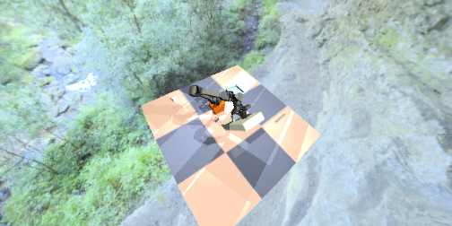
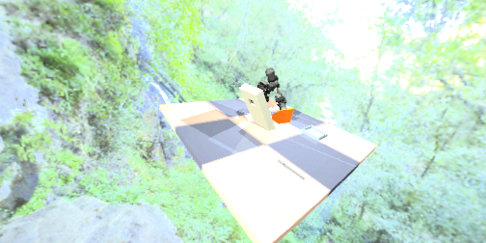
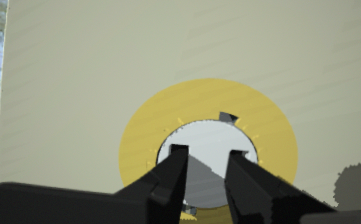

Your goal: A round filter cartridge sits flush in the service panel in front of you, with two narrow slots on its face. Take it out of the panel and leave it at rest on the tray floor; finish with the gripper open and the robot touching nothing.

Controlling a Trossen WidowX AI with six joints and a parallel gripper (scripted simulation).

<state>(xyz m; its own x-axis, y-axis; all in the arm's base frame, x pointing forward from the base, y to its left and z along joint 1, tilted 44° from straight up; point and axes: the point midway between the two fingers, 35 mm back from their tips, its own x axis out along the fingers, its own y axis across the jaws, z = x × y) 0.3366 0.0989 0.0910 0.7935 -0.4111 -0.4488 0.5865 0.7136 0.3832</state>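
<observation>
Now: the round filter cartridge 10 mm below my gripper tip and 10 mm ahead of it. Round my gripper tip: tray: 430 mm behind, 270 mm to the left, 230 mm below; cream service panel: 80 mm below, 40 mm behind.
</observation>
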